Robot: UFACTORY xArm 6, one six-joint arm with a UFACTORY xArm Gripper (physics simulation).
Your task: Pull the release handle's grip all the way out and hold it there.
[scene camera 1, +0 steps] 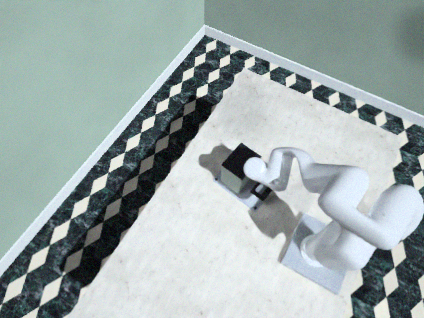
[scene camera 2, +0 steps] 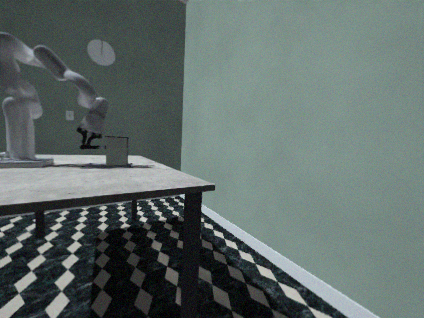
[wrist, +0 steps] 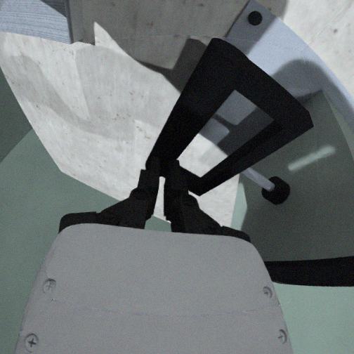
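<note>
The release handle's grip, a black rectangular frame (scene camera 1: 266,195) (scene camera 2: 89,148) (wrist: 195,95), stands out from the side of the box (scene camera 1: 241,159) (scene camera 2: 117,151) (wrist: 300,220). In the wrist view a stretch of pale rod (wrist: 257,178) shows between the grip and a round black collar (wrist: 276,191) on the box, so the grip is at least partly out. My gripper (scene camera 2: 87,144) (wrist: 161,171) is shut on the near end of the grip's outer bar, fingertips close together. The exact contact is dark and partly hidden; in scene camera 1 the wrist hides the fingers.
The box stands on a pale base plate (scene camera 1: 231,190) (wrist: 272,45) with dark bolts, on a light table (scene camera 1: 175,250) (scene camera 2: 165,180). The arm's base plate (scene camera 1: 320,277) stands at the table's other side. Green walls rise beyond the table.
</note>
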